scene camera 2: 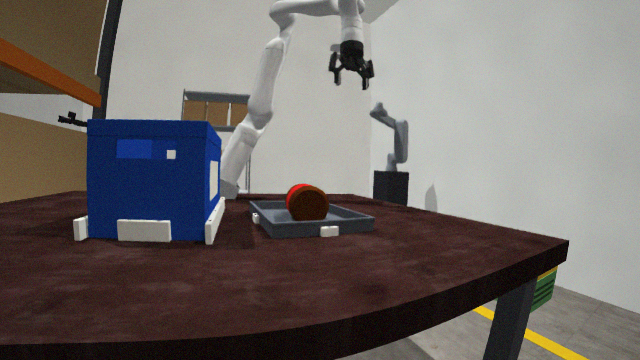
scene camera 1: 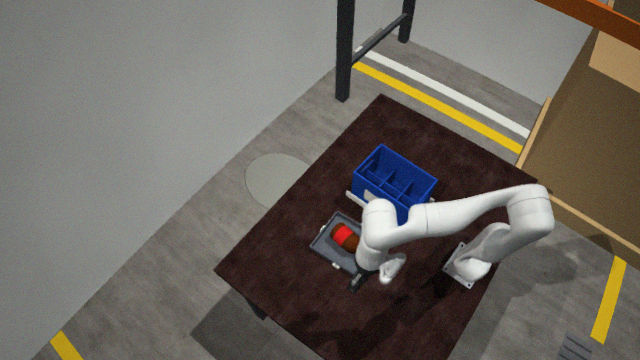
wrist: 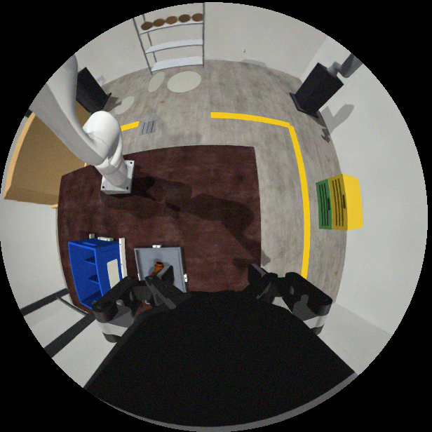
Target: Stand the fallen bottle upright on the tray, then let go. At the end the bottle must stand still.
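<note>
The brown bottle with a red label lies on its side in the grey tray. Its round base faces scene camera 2. Its neck shows in the wrist view, pointing towards the robot's base side; the arm hides it in scene camera 1. My gripper is open and empty, pointing down, high above the table and apart from the bottle. In the wrist view one finger covers part of the bottle and tray.
A tall blue divided crate stands beside the tray. White strips stand along its foot. Small white blocks sit at the tray's outer sides. The dark table carries the arm's base.
</note>
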